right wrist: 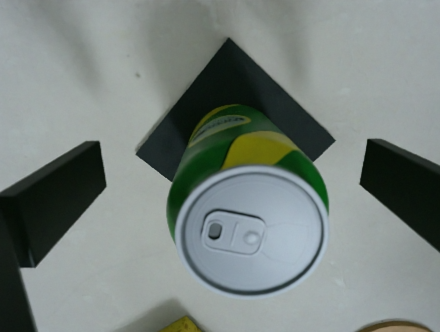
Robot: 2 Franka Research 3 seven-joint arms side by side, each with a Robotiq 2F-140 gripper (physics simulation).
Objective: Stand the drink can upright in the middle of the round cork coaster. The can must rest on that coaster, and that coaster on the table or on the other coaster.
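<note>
The drink can [250,200], green and yellow with a silver lid, stands upright on a dark square coaster [227,75]. The part of the square under the can is hidden. A light brown round edge [395,327], which looks like the round cork coaster, shows at the bottom right; most of it is cut off. My right gripper [233,163] is open, its fingers wide apart on either side of the can and not touching it. My left gripper does not show in this view.
A yellow object [181,326] shows partly at the bottom edge, left of the middle, with a shadow beside it. The pale table top [350,65] lies under these things.
</note>
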